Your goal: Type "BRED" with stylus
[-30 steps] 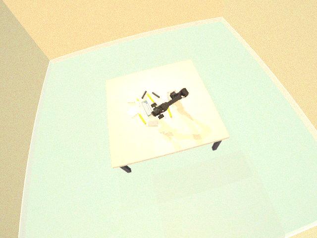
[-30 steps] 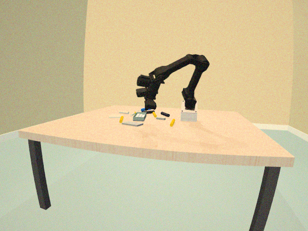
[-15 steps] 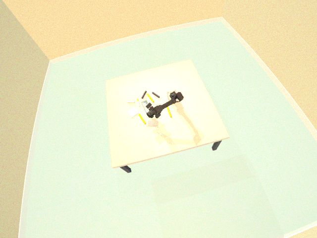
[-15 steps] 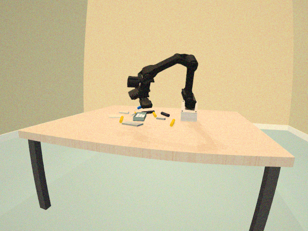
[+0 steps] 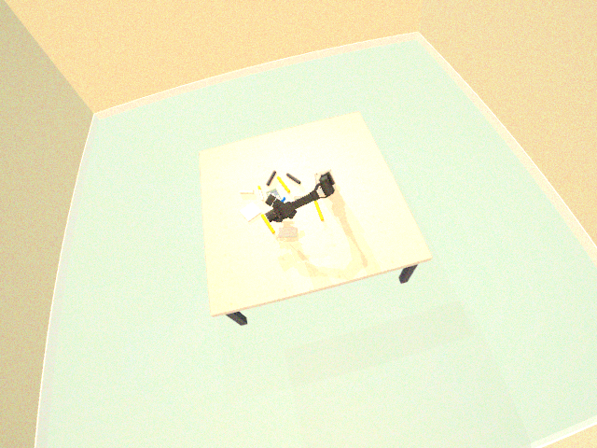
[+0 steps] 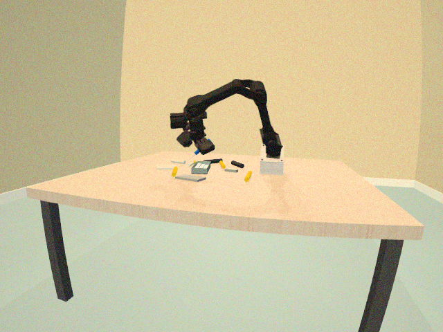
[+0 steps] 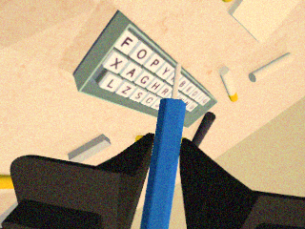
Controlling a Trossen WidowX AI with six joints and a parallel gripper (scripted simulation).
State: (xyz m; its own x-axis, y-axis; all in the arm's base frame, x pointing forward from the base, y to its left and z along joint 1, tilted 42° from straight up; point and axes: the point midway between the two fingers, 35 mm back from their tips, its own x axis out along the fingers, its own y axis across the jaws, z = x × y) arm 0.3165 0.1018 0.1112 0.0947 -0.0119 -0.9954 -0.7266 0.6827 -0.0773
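Now: gripper tip 10 mm short of the blue stylus and 10 mm above it. The rest, counted from my gripper tip: white-and-yellow pen 210 mm to the right, 120 mm ahead, 100 mm below.
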